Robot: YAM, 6 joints.
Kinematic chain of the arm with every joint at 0, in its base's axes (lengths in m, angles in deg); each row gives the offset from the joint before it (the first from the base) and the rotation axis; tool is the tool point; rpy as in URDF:
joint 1: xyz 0 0 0.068 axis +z
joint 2: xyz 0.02 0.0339 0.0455 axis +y
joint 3: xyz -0.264 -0.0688 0 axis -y
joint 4: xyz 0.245 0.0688 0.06 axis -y
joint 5: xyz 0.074 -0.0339 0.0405 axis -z
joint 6: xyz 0.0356 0 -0.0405 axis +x
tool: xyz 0 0 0 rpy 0 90 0
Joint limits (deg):
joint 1: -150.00..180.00
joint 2: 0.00..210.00
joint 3: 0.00..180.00
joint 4: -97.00..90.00
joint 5: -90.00..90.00
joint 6: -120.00..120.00
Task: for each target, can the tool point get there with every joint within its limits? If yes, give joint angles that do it. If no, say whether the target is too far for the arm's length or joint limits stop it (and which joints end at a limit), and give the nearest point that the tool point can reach.
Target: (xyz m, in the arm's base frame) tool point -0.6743 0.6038 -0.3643
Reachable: no: too far | nearest point -0.4252 0.3807 -0.1838 | short by 0.380 m
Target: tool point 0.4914 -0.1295 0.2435
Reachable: yes | joints -18.14 139.45 135.60 -61.98 -57.27 -87.52
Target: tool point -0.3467 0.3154 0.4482
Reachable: yes | joints 141.43 125.78 147.75 -38.79 58.64 -8.21
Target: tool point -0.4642 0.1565 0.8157
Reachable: no: too far | nearest point -0.3488 0.1176 0.6336 | short by 0.219 m
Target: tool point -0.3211 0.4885 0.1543
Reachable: yes | joints 123.75 146.62 119.90 0.75 7.14 -54.59
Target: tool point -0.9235 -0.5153 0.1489
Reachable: no: too far | nearest point -0.5596 -0.3217 0.1348 | short by 0.412 m
